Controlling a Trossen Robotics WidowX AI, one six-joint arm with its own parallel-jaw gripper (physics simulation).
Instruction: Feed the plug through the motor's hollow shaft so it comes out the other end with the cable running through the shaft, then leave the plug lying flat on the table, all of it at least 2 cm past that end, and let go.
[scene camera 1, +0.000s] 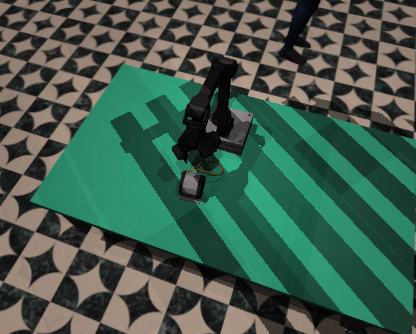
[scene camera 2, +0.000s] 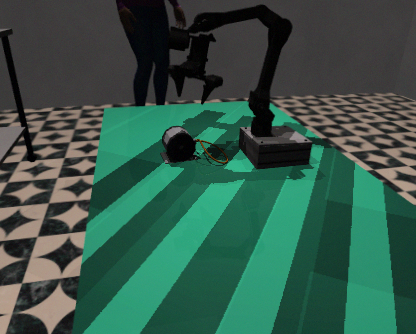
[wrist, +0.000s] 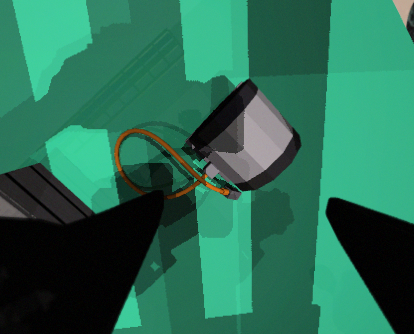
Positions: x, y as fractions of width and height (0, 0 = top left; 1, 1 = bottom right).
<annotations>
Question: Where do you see the gripper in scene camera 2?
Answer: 0.46, 0.30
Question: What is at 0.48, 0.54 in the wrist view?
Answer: An orange cable.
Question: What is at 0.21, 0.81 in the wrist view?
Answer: The gripper.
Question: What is the gripper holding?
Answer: Nothing.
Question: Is the gripper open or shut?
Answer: Open.
</annotations>
